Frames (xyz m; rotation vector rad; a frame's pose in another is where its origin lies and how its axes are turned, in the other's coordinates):
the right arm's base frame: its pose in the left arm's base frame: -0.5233 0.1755 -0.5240 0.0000 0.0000 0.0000
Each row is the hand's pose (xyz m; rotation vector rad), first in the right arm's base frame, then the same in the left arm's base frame.
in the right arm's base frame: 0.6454 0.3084 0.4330 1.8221 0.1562 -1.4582
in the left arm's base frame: 0.1221 0.4839 -0.0910 1.8221 0.1562 -1.4582
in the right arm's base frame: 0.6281 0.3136 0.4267 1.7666 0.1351 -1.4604
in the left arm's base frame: 0.1048 0.4891 -0.0973 1.7666 0.1351 -1.4604
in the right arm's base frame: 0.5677 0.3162 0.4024 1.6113 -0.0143 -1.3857
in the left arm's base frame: 0.0444 0.4917 -0.1216 1.6113 -0.0143 -1.3857
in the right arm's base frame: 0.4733 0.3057 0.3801 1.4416 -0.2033 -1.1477
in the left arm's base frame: -0.0500 0.4812 -0.1439 1.4416 -0.2033 -1.1477
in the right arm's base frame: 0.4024 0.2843 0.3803 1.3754 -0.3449 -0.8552
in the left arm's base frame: -0.1209 0.4598 -0.1437 1.3754 -0.3449 -0.8552
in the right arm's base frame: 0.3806 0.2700 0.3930 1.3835 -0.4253 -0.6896
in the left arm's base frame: -0.1427 0.4455 -0.1310 1.3835 -0.4253 -0.6896
